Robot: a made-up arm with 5 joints.
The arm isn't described. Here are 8 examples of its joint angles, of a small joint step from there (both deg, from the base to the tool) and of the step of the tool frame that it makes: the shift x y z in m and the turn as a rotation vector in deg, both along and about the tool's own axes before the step.
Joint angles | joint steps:
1: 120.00 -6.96 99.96 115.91 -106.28 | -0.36 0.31 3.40 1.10 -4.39
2: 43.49 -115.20 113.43 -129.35 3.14 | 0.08 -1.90 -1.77 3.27 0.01
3: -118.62 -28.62 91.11 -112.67 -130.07 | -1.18 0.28 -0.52 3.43 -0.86
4: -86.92 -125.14 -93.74 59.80 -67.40 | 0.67 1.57 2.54 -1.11 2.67
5: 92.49 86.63 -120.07 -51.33 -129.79 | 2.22 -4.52 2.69 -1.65 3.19
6: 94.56 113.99 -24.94 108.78 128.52 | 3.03 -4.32 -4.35 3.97 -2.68
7: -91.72 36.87 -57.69 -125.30 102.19 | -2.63 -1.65 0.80 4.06 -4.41
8: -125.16 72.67 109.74 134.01 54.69 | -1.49 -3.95 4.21 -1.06 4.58
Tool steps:
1: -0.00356 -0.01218 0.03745 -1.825 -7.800 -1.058
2: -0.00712 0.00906 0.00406 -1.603 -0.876 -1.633
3: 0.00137 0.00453 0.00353 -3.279 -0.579 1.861
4: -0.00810 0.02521 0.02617 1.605 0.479 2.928
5: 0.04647 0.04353 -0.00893 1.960 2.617 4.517
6: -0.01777 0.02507 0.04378 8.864 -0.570 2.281
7: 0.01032 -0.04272 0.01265 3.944 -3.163 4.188
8: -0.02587 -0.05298 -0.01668 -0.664 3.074 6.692
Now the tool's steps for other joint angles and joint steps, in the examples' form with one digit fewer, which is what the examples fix.
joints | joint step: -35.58 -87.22 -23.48 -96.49 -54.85 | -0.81 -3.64 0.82 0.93 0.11
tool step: -0.0234 -0.0303 -0.0042 -0.75 0.62 -4.32
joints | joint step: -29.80 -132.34 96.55 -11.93 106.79 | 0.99 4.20 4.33 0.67 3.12
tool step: -0.0013 0.0136 -0.0178 6.23 4.01 -3.09
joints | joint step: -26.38 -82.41 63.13 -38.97 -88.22 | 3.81 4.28 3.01 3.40 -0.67
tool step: 0.0219 0.0596 0.0468 -5.78 -3.40 4.90
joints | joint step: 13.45 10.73 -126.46 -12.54 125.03 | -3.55 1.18 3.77 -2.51 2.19
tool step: -0.0057 0.0616 0.0251 1.49 5.12 -7.27
